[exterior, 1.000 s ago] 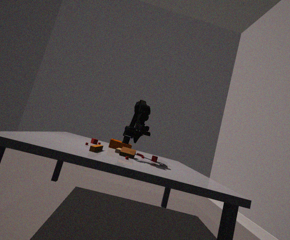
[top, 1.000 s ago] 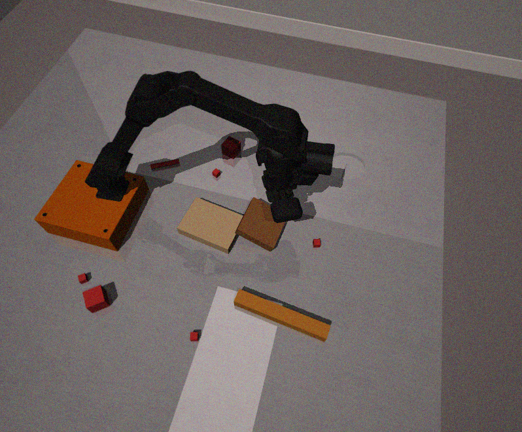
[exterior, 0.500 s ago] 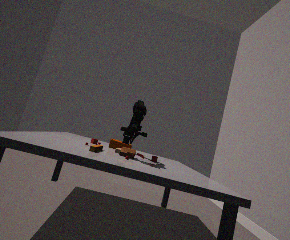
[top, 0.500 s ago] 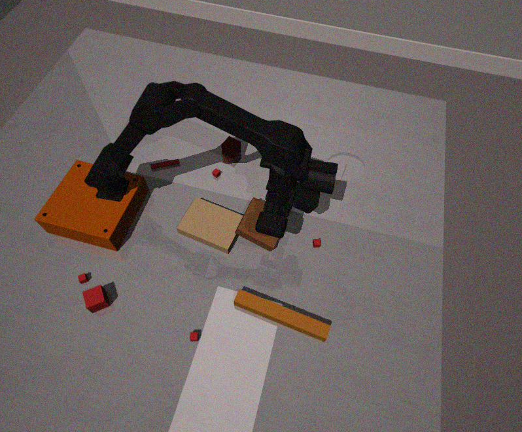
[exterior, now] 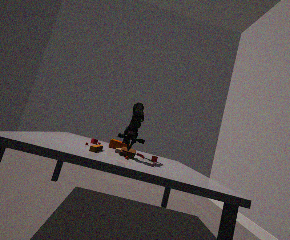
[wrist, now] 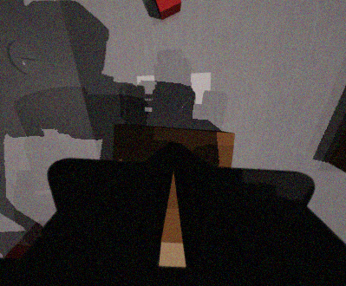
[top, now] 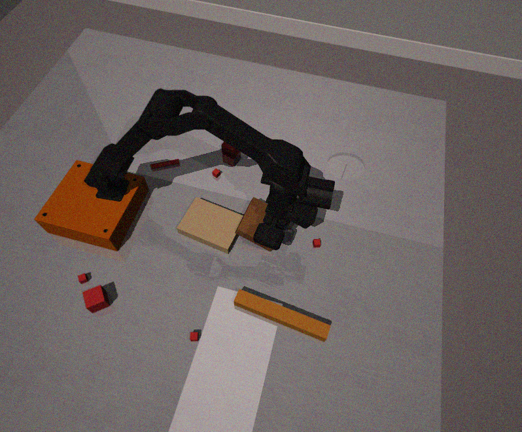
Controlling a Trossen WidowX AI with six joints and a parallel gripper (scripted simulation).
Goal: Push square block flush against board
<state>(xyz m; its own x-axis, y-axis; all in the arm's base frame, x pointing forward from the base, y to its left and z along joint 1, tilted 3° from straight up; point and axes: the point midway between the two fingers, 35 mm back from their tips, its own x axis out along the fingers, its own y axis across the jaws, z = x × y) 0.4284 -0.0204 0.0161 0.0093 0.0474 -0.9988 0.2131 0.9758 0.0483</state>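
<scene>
Now: gripper tip 40 mm past the brown square block, 10 mm to the right of it and 20 mm above it. From my gripper tip the other things lie so: long orange board (40 mm ahead, 210 mm to the right, 30 mm below); then dark red bar (350 mm behind, 160 mm to the left, 40 mm below); then flat tan block (170 mm behind, 10 mm to the right, 30 mm below).
</scene>
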